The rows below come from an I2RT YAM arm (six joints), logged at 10 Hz.
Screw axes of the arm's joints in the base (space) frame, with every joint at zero. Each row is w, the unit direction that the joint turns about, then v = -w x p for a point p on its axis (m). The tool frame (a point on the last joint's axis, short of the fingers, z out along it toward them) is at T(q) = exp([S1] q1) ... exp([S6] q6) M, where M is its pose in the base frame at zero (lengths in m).
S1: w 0 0 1 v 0 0 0
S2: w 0 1 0 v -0.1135 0 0.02
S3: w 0 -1 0 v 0.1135 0 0.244
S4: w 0 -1 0 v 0.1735 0 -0.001
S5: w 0 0 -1 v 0 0.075 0
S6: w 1 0 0 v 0 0.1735 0
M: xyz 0.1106 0 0.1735 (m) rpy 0 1.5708 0 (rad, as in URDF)
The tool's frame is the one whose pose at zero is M.
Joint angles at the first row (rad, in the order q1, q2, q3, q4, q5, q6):
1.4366 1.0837 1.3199 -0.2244 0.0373 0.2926
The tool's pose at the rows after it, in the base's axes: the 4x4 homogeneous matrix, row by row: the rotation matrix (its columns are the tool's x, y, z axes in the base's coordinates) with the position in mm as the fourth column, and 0 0 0 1 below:
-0.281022 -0.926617 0.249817 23.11; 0.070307 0.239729 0.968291 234.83; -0.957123 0.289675 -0.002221 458.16; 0 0 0 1
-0.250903 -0.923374 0.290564 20.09; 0.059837 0.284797 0.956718 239.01; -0.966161 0.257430 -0.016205 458.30; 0 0 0 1
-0.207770 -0.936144 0.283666 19.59; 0.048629 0.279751 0.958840 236.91; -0.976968 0.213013 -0.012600 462.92; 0 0 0 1
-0.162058 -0.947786 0.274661 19.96; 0.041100 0.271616 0.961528 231.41; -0.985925 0.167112 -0.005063 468.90; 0 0 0 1
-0.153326 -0.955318 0.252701 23.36; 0.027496 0.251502 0.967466 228.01; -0.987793 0.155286 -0.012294 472.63; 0 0 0 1
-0.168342 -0.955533 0.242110 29.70; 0.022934 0.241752 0.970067 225.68; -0.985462 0.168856 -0.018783 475.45; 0 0 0 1
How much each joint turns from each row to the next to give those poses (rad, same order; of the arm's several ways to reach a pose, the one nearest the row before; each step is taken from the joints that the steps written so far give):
0.0634 0.0144 -0.0114 0.0117 0.1444 0.0017
0.0233 0.0176 0.0160 -0.0128 0.0656 -0.0298
0.0007 -0.0004 0.0184 -0.0151 -0.0065 -0.0467
-0.0048 -0.0096 0.0184 -0.0203 -0.0142 -0.0487
-0.0225 -0.0028 0.0193 -0.0293 -0.0452 -0.0109
-0.0357 0.0009 0.0166 -0.0222 -0.0467 0.0140

